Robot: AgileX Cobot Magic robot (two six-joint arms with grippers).
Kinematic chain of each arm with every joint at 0, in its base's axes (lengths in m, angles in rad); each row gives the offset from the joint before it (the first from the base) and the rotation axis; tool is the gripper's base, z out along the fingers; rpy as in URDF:
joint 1: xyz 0 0 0.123 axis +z
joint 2: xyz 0 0 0 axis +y
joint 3: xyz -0.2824 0 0.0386 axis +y
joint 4: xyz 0.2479 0 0.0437 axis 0.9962 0 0.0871
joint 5: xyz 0 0 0 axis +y
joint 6: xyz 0.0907 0 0.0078 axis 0.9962 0 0.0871
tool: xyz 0 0 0 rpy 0 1.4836 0
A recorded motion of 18 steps. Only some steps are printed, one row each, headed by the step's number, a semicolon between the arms.
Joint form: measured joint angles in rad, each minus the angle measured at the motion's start. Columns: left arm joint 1, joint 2, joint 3, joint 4, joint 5, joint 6; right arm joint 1, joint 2, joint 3, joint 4, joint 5, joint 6.
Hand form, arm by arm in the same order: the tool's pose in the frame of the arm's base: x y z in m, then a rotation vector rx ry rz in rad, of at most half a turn. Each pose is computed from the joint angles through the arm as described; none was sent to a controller.
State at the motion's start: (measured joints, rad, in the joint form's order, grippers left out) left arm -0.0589 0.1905 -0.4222 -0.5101 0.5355 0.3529; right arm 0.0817 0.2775 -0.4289 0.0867 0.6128 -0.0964
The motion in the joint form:
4: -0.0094 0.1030 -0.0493 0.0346 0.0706 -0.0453; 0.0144 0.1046 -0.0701 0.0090 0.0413 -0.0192
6: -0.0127 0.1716 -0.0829 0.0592 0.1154 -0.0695; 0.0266 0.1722 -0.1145 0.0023 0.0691 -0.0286
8: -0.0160 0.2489 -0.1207 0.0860 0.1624 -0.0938; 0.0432 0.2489 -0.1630 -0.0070 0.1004 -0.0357
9: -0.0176 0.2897 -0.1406 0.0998 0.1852 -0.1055; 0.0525 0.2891 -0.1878 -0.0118 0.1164 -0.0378
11: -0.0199 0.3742 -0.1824 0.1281 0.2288 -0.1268; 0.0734 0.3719 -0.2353 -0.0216 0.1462 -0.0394
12: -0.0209 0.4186 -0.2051 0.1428 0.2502 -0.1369; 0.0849 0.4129 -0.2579 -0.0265 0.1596 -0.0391
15: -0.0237 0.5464 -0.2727 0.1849 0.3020 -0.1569; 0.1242 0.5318 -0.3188 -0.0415 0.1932 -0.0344
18: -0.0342 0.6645 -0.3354 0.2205 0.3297 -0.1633; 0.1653 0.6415 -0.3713 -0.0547 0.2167 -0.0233
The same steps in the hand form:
4: 0.0596 -0.0279 0.3036 0.1612 1.8557 -0.3566; 0.0745 0.0125 0.2970 -0.1737 2.0116 0.0946
6: 0.0686 -0.0291 0.3058 0.1658 1.9377 -0.3627; 0.0839 0.0143 0.3036 -0.2040 2.0602 0.0902
8: 0.0794 -0.0301 0.3079 0.1699 2.0272 -0.3655; 0.0954 0.0168 0.3098 -0.2397 2.1166 0.0868
9: 0.0854 -0.0306 0.3089 0.1715 2.0727 -0.3653; 0.1018 0.0183 0.3125 -0.2578 2.1463 0.0861
11: 0.0984 -0.0314 0.3105 0.1743 2.1628 -0.3604; 0.1156 0.0222 0.3163 -0.2950 2.2077 0.0863
12: 0.1056 -0.0317 0.3113 0.1757 2.2079 -0.3560; 0.1227 0.0245 0.3176 -0.3140 2.2375 0.0870
15: 0.1278 -0.0323 0.3133 0.1854 2.3254 -0.3339; 0.1441 0.0331 0.3183 -0.3736 2.3221 0.0905
18: 0.1505 -0.0340 0.3137 0.2105 2.4120 -0.3085; 0.1642 0.0436 0.3158 -0.4283 2.3956 0.0957

